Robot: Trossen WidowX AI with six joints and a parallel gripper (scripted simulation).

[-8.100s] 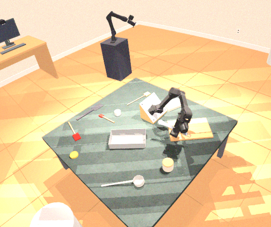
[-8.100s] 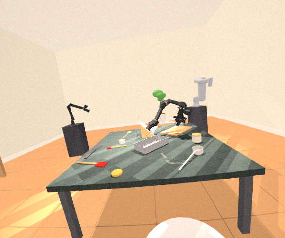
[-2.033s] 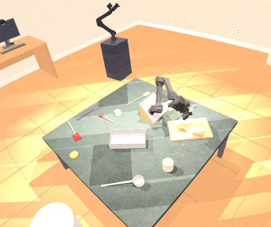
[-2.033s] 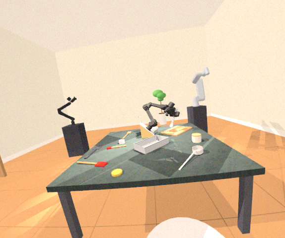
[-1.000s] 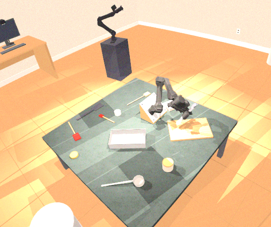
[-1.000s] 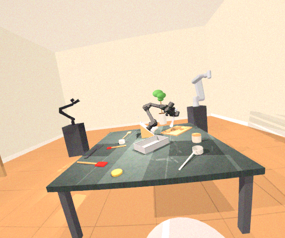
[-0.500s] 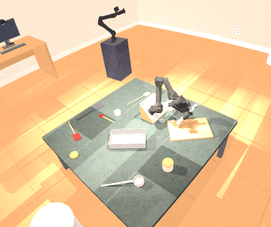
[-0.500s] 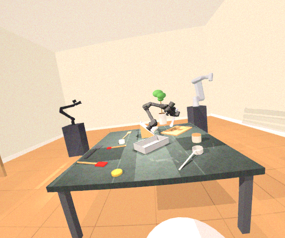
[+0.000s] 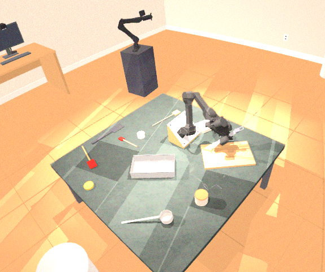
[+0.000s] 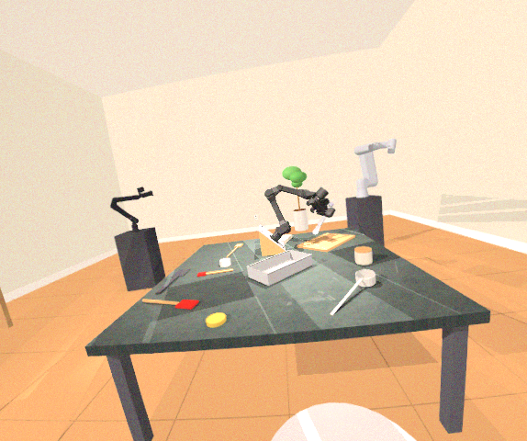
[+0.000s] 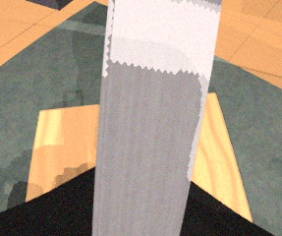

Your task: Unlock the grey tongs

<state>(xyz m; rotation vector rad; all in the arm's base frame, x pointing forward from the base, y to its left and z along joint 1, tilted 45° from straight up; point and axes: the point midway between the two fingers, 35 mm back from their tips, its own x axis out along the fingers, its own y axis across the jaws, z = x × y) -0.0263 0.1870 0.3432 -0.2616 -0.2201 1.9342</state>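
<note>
The wooden board is 17 cm below my gripper tip and 3 cm to the right of it. Round my gripper tip: roasting tin (41 cm to the right, 38 cm ahead, 15 cm below); cleaver (100 cm to the right, 24 cm ahead, 17 cm below); yellow disc (75 cm ahead, 71 cm to the right, 17 cm below).
</note>
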